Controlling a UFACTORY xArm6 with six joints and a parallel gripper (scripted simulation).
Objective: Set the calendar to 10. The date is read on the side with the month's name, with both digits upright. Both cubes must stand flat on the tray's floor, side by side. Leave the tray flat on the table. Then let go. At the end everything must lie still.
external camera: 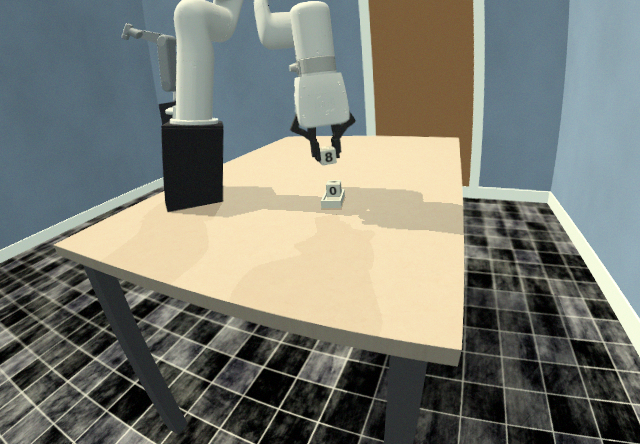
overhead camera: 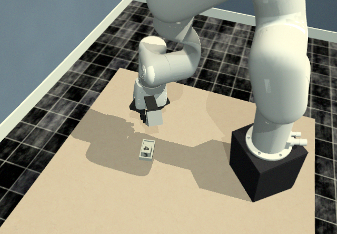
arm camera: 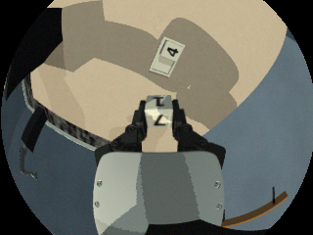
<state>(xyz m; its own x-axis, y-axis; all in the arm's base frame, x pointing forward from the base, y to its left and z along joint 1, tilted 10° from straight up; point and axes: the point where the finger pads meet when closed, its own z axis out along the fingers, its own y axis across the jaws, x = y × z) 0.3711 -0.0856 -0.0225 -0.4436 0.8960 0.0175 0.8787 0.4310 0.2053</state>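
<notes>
Now: hand 13 cm above the tray and 5 cm to the right of it. Also, from my hand: white cube: 1 cm below.
</notes>
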